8 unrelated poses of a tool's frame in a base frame.
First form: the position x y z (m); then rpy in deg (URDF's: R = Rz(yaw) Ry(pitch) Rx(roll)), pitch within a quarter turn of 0, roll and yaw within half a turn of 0.
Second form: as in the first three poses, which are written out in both.
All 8 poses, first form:
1: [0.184 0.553 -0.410 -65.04 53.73 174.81]
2: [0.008 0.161 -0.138 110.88 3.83 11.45]
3: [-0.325 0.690 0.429 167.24 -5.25 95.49]
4: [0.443 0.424 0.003 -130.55 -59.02 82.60]
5: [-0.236 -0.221 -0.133 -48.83 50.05 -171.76]
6: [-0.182 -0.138 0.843 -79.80 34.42 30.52]
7: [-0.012 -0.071 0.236 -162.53 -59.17 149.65]
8: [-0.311 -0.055 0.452 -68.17 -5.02 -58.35]
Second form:
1: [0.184 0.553 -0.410 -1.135 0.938 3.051]
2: [0.008 0.161 -0.138 1.935 0.067 0.200]
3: [-0.325 0.690 0.429 2.919 -0.092 1.667]
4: [0.443 0.424 0.003 -2.279 -1.030 1.442]
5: [-0.236 -0.221 -0.133 -0.852 0.874 -2.998]
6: [-0.182 -0.138 0.843 -1.393 0.601 0.533]
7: [-0.012 -0.071 0.236 -2.837 -1.033 2.612]
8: [-0.311 -0.055 0.452 -1.190 -0.088 -1.018]
